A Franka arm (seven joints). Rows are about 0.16 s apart.
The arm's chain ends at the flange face. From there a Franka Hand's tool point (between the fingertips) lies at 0.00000 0.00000 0.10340 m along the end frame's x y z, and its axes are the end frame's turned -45 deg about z.
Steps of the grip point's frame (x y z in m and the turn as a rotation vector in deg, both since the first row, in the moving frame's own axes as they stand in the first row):
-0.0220, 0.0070, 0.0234, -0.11, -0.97, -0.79
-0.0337, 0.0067, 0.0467, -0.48, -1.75, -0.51
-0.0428, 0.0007, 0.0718, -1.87, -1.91, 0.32
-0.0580, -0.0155, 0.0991, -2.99, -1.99, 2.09
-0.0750, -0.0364, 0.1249, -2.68, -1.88, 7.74
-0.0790, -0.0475, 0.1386, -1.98, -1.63, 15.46
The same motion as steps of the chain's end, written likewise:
-0.0095, 0.0191, 0.0234, -0.76, -0.61, -0.79
-0.0175, 0.0257, 0.0468, -1.58, -0.90, -0.51
-0.0297, 0.0259, 0.0719, -2.67, -0.03, 0.32
-0.0531, 0.0237, 0.0993, -3.52, 0.71, 2.09
-0.0794, 0.0214, 0.1251, -3.22, 0.57, 7.74
-0.0893, 0.0177, 0.1387, -2.55, 0.25, 15.46

